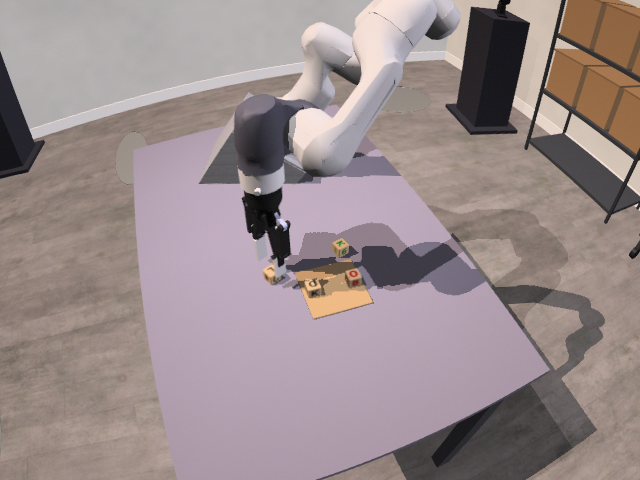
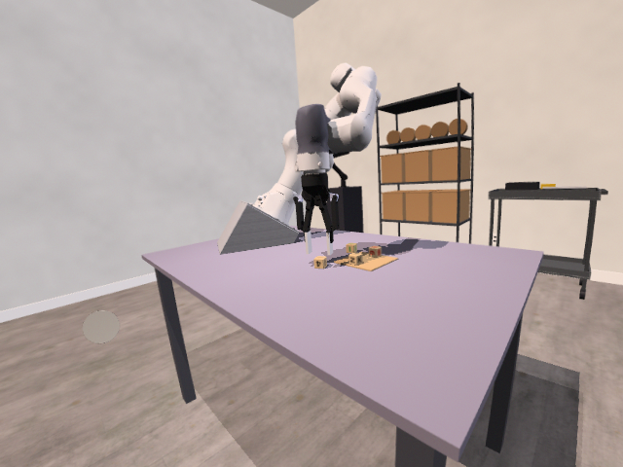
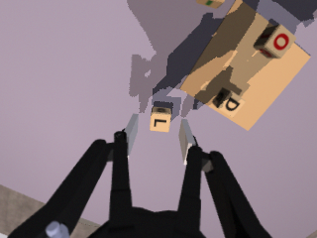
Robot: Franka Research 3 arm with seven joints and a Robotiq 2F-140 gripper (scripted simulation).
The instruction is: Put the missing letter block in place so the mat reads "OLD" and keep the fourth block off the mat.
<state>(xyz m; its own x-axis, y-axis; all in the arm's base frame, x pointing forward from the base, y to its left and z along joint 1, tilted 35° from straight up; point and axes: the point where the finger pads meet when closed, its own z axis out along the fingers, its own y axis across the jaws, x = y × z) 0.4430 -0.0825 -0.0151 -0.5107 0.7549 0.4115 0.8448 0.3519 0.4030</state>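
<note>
Now: the wooden block 6 cm below my hand. From my hand the other things lie so: tan mat (13 cm to the left, 7 cm below, 6 cm ahead).
</note>
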